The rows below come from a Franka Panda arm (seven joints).
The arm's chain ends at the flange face. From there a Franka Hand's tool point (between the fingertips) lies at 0.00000 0.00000 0.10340 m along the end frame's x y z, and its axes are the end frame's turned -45 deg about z.
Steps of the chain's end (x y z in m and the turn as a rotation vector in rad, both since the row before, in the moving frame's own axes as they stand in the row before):
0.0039, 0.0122, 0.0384, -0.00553, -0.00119, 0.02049
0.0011, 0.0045, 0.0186, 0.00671, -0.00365, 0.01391
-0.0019, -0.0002, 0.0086, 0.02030, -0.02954, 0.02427
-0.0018, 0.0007, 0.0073, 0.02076, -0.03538, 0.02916
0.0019, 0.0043, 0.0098, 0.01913, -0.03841, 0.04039
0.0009, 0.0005, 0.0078, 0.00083, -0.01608, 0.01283
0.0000, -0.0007, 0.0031, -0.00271, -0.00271, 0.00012
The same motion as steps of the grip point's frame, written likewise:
-0.0064, 0.0117, 0.0384, -0.00307, -0.00475, 0.02049
-0.0022, 0.0032, 0.0186, 0.00733, 0.00216, 0.01391
-0.0018, -0.0051, 0.0085, 0.03524, -0.00653, 0.02427
-0.0028, -0.0049, 0.0072, 0.03970, -0.01034, 0.02916
-0.0030, 0.0002, 0.0097, 0.04069, -0.01363, 0.04039
-0.0008, -0.0003, 0.0078, 0.01196, -0.01078, 0.01283
0.0001, -0.0005, 0.0031, 0.00000, -0.00383, 0.00012

